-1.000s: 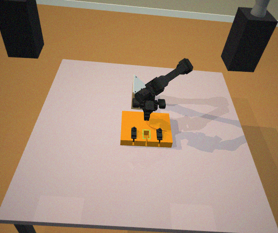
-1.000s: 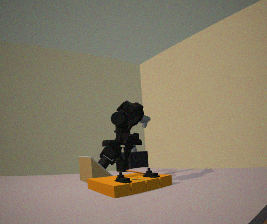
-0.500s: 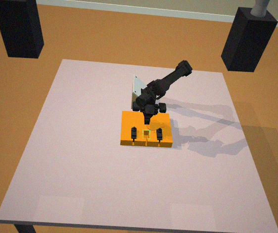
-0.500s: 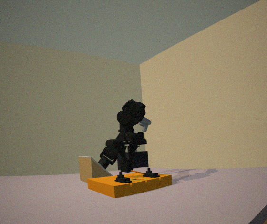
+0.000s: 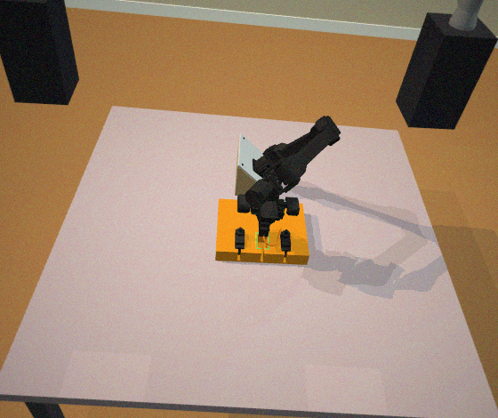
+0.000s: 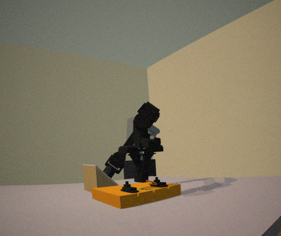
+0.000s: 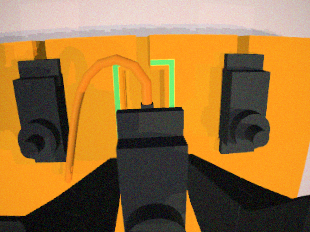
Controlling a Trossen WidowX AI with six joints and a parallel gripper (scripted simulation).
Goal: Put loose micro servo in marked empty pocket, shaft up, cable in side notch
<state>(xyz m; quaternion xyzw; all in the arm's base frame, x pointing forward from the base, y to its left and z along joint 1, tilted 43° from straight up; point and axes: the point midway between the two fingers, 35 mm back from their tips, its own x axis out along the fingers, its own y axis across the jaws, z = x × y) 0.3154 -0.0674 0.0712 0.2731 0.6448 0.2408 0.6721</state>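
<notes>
Now: the orange deck 100 mm below my gripper tip and 100 mm behind it.
</notes>
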